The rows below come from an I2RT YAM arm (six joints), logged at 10 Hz.
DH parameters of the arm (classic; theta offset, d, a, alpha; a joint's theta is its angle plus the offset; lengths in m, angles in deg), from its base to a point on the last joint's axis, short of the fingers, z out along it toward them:
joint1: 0 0.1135 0.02 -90
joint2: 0 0 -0.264 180
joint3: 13.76 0 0.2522 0
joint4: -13.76 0 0.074 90
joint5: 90 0 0 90
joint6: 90 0.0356 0 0
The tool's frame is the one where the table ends.
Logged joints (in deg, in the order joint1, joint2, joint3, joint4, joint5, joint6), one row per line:
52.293, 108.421, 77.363, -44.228, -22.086, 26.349
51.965, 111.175, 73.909, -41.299, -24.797, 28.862
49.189, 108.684, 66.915, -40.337, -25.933, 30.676
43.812, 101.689, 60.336, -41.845, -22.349, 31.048
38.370, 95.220, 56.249, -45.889, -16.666, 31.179
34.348, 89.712, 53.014, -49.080, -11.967, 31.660
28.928, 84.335, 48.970, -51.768, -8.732, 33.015
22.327, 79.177, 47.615, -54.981, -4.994, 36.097
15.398, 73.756, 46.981, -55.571, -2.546, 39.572
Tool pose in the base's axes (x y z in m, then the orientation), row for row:
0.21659, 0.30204, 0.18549, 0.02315, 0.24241, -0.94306, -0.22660
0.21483, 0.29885, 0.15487, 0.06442, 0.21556, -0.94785, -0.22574
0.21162, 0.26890, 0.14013, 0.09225, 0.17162, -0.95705, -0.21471
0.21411, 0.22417, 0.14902, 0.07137, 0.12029, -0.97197, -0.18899
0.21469, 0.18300, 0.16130, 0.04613, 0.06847, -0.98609, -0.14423
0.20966, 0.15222, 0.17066, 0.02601, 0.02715, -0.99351, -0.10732
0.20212, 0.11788, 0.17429, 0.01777, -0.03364, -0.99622, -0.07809
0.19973, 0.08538, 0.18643, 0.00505, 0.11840, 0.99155, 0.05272
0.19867, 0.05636, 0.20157, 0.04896, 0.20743, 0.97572, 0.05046
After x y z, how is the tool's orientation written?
As a quaternion, w x y z.
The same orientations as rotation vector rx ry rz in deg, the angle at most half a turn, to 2 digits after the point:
43.00, -167.29, -40.20
37.29, -163.95, -39.05
29.20, -162.83, -36.53
20.72, -167.43, -32.55
11.98, -172.47, -25.23
4.81, -175.93, -19.00
-5.99, -177.32, -13.90
21.24, 177.91, 9.46
36.22, 170.36, 8.81

